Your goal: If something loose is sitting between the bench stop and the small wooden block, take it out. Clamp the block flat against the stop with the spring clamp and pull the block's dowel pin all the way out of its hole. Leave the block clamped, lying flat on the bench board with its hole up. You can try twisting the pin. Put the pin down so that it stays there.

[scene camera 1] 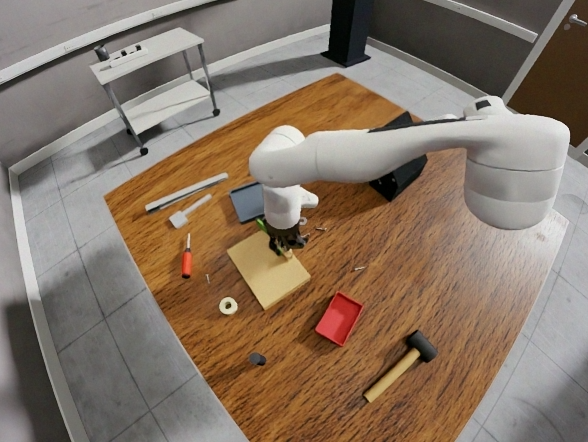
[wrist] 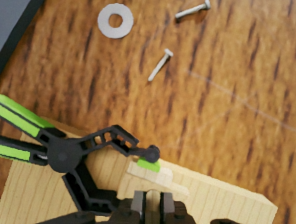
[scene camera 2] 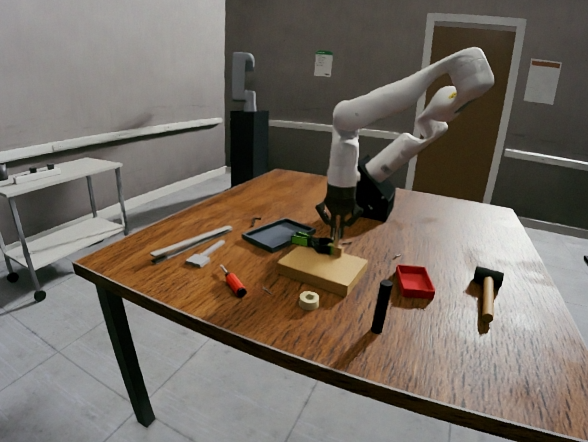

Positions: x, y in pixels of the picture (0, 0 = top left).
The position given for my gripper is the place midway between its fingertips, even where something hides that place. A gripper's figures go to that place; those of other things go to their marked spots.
Labels:
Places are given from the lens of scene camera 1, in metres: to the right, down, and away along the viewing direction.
my gripper (scene camera 1: 285, 247): -0.02, 0.07, 0.70
hammer (scene camera 1: 420, 345): 0.32, 0.31, 0.59

